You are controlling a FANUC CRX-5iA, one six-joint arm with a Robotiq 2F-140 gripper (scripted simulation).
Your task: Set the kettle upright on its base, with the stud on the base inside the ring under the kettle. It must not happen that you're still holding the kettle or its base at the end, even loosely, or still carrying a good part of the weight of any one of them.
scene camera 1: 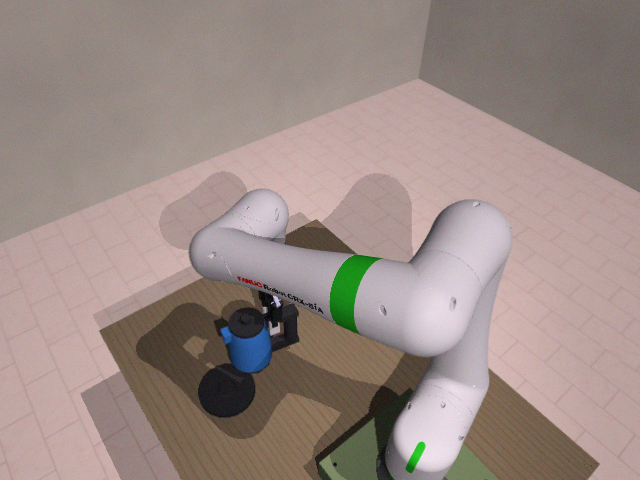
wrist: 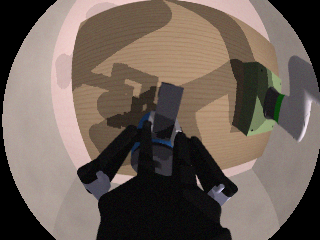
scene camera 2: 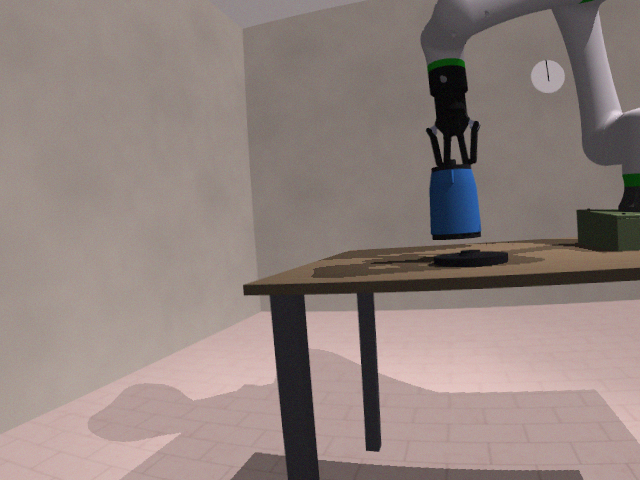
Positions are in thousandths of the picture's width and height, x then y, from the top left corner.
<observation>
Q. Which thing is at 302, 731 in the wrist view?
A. My gripper.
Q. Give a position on a blue kettle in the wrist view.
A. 533, 402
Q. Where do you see a round black base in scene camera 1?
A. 351, 816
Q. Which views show the blue kettle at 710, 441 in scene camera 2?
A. Scene camera 1, the wrist view and scene camera 2: all of them.
</observation>
